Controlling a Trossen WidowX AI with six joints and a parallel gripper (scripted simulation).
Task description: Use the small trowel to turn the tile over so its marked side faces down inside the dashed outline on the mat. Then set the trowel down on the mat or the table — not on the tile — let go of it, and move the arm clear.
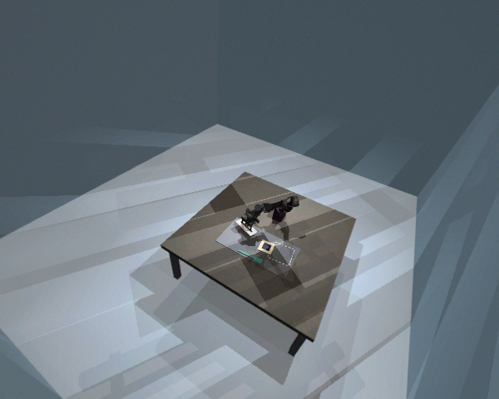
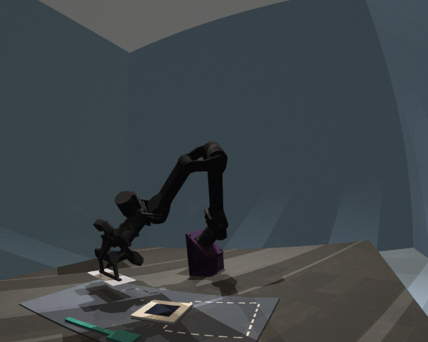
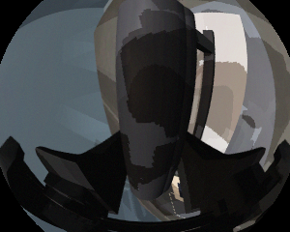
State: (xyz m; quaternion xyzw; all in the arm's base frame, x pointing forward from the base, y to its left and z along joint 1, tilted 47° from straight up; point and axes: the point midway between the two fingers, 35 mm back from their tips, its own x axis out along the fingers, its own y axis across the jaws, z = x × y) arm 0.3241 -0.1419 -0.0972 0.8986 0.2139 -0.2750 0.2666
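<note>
My gripper tip is now 2 cm past the trowel, 1 cm to the right of it and 1 cm above it. From my gripper tip the other things lie so: grey mat: 5 cm ahead, 15 cm to the left, 12 cm below; tile: 4 cm ahead, 22 cm to the left, 10 cm below; teal-green flat tool: 19 cm ahead, 17 cm to the left, 10 cm below.
</note>
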